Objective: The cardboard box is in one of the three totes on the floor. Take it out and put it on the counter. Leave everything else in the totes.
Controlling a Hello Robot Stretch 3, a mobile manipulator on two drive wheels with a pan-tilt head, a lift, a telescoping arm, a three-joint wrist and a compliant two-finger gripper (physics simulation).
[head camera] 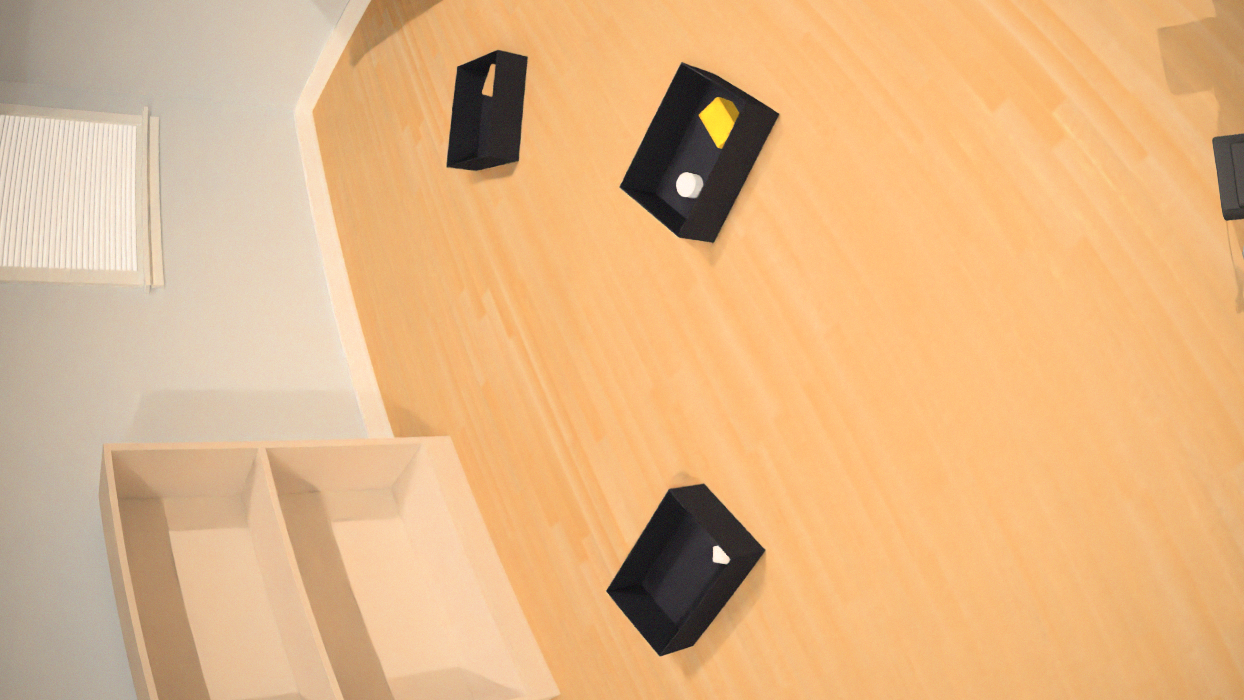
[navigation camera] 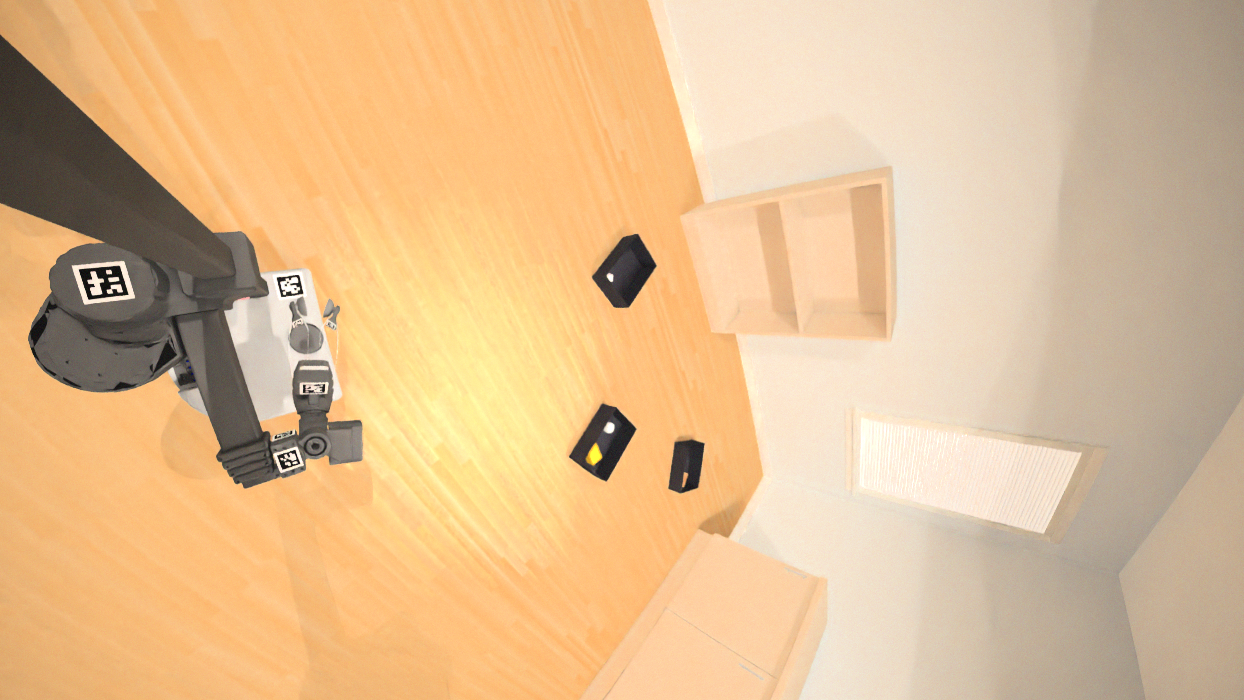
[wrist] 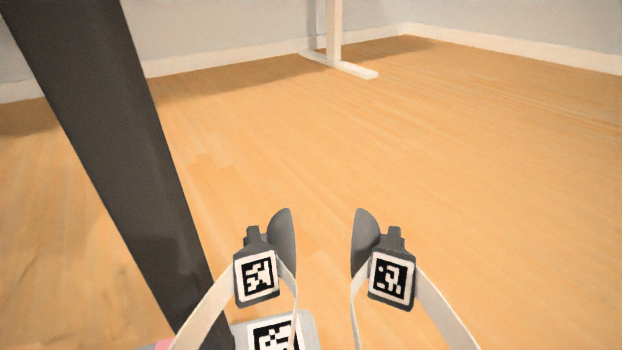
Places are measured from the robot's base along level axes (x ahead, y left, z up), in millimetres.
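Pixels of known places: gripper, between the fingertips: [navigation camera: 315, 298]; robot's base, origin of its link: [navigation camera: 304, 336].
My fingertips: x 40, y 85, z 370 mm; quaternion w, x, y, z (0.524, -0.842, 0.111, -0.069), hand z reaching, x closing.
Observation:
Ahead of a thing's pixels: the offset from my fingertips to its top centre.
Three black totes stand on the floor. The far tote [head camera: 509, 117] [navigation camera: 687, 452] holds a small tan piece [head camera: 488, 80] [navigation camera: 685, 478] that looks like cardboard, mostly hidden by the tote wall. The middle tote {dx +945, dy -809, dz -269 mm} [head camera: 746, 174] [navigation camera: 591, 436] holds a yellow block {dx +880, dy -843, dz -321 mm} [head camera: 719, 121] [navigation camera: 594, 453] and a white round item {dx +1015, dy -768, dz -342 mm} [head camera: 688, 184] [navigation camera: 608, 427]. The third tote {dx +1220, dy -29, dz -269 mm} [head camera: 722, 593] [navigation camera: 615, 261] holds a small white item {dx +1128, dy -49, dz -337 mm} [head camera: 720, 554] [navigation camera: 609, 276]. My gripper [wrist: 323, 232] [navigation camera: 315, 310] is open and empty, above my base and well away from the totes.
An open wooden shelf [head camera: 274, 539] [navigation camera: 789, 252] stands against the wall beside the third tote. A light wood cabinet [navigation camera: 739, 592], possibly the counter, stands near the far tote. A window [head camera: 69, 191] [navigation camera: 965, 474] is in the wall. A white table leg [wrist: 334, 30] shows in the wrist view.

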